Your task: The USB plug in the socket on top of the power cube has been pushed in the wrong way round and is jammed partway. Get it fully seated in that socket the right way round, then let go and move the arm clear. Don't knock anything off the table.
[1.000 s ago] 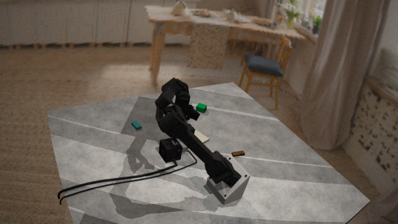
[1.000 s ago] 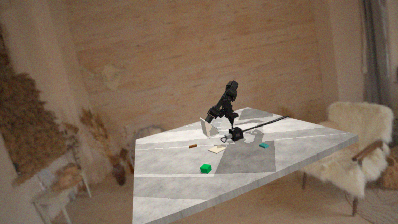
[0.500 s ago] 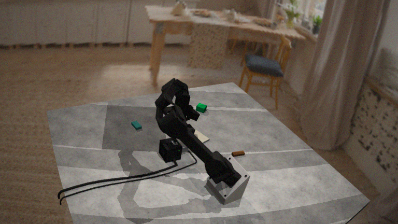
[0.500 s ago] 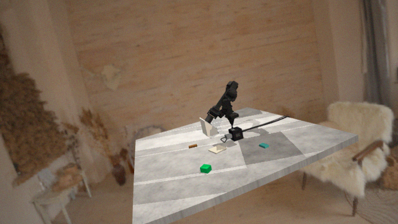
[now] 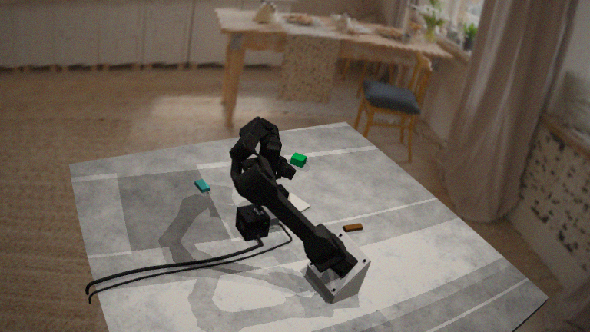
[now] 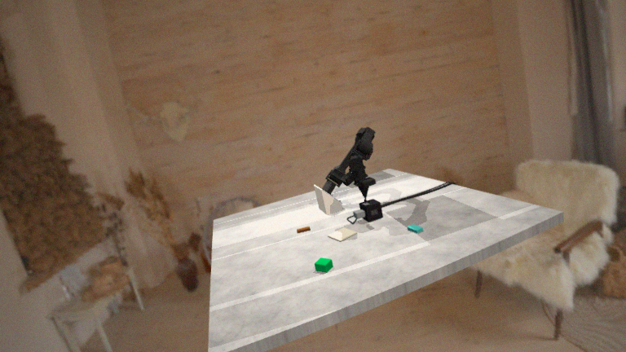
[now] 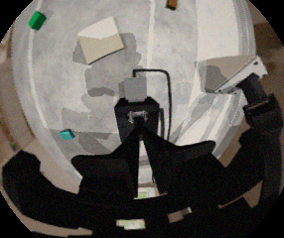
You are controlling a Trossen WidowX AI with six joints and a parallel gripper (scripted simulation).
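Right now the dark USB plug is 2 cm below my gripper tip. Also, from my gripper tip: brown block: 29 cm to the right, 13 cm behind, 10 cm below; teal block: 27 cm ahead, 10 cm below, 6 cm to the left; white card: 18 cm to the right, 11 cm below, 7 cm ahead.
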